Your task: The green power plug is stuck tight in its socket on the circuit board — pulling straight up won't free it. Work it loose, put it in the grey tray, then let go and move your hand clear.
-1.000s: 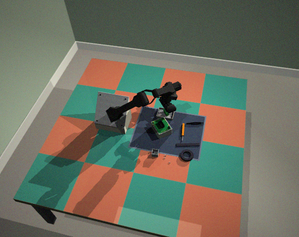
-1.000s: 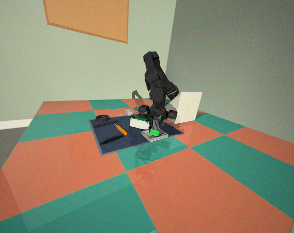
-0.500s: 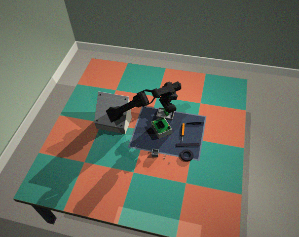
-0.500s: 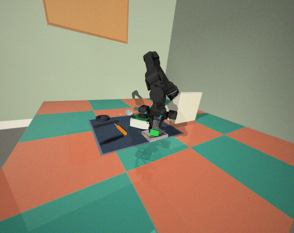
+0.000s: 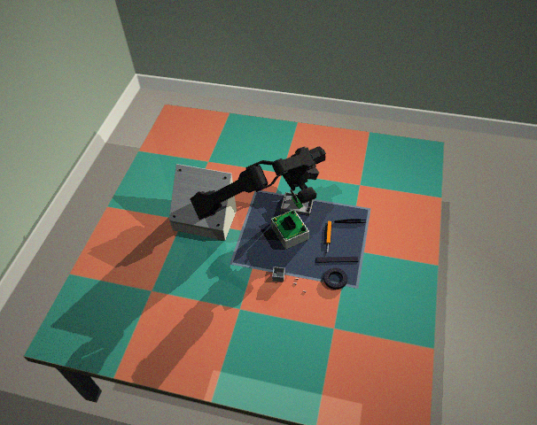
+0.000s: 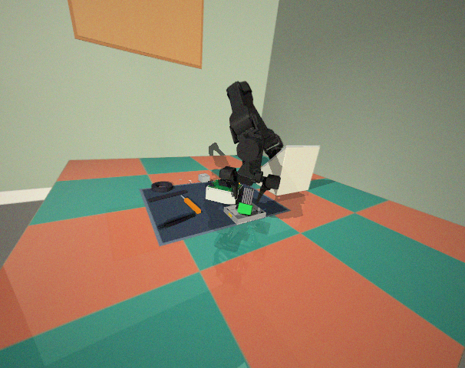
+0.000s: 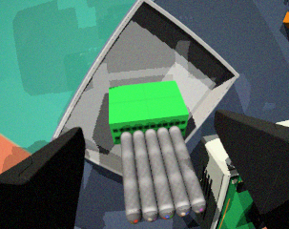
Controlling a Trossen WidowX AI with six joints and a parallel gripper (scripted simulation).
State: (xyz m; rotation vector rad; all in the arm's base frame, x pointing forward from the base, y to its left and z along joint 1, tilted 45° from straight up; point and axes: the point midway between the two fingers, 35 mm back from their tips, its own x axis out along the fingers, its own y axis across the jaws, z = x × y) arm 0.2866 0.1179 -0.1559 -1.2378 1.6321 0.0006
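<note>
Now: the green power plug 20 mm below my gripper tip and 10 mm to the right of it. The rest, counted from my gripper tip: black bar (210 mm to the right, 210 mm ahead, 50 mm below); then dark mat (140 mm to the right, 60 mm ahead, 50 mm below).
</note>
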